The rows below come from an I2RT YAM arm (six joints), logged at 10 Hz.
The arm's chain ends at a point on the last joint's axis. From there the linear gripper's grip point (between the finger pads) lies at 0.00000 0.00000 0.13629 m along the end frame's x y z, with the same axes.
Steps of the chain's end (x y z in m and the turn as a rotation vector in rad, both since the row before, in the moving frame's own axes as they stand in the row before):
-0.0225, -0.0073, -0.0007, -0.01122, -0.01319, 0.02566
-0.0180, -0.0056, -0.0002, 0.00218, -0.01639, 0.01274
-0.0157, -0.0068, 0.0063, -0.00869, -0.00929, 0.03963
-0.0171, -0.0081, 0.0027, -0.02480, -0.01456, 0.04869
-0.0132, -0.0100, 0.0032, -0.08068, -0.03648, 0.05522
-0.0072, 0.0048, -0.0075, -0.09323, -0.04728, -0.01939
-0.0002, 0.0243, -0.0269, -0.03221, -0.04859, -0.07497
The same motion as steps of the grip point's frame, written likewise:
-0.0243, -0.0058, -0.0007, -0.01122, -0.01319, 0.02566
-0.0202, -0.0059, -0.0002, 0.00218, -0.01639, 0.01274
-0.0170, -0.0056, 0.0063, -0.00869, -0.00929, 0.03963
-0.0192, -0.0048, 0.0026, -0.02480, -0.01456, 0.04869
-0.0185, 0.0008, 0.0027, -0.08068, -0.03648, 0.05522
-0.0135, 0.0175, -0.0082, -0.09323, -0.04728, -0.01939
-0.0066, 0.0289, -0.0271, -0.03221, -0.04859, -0.07497

